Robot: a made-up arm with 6 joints.
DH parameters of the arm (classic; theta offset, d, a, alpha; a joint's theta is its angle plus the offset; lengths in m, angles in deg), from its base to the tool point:
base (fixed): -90 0.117 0 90
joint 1: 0 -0.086 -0.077 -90
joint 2: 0 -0.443 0.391 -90
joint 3: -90 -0.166 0.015 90
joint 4: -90 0.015 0.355 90
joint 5: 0 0.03 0.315 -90
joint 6: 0 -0.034 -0.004 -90
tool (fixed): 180 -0.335 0 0
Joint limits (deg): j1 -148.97..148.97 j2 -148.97..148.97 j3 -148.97..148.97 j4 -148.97..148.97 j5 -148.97..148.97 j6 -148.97..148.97
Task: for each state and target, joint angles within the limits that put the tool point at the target. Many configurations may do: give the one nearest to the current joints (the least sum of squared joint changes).
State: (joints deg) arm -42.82 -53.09 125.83 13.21 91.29 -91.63
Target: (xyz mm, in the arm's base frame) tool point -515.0 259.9 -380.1
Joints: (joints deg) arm -57.96 -7.09 128.16 9.37 86.42 -90.88
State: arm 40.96 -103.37 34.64 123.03 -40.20 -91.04
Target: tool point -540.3 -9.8 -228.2
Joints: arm 45.28 -99.68 52.67 120.04 -37.78 -85.06
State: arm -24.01 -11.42 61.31 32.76 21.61 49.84
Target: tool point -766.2 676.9 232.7
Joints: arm -29.78 -41.16 55.85 11.00 36.92 44.43
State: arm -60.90 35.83 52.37 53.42 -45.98 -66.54
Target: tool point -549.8 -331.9 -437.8
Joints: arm -26.40 0.80 47.18 58.77 -36.50 -35.68
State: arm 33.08 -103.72 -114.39 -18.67 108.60 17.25
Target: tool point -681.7 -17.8 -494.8
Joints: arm 37.27 -106.44 -123.13 -27.78 143.55 14.69
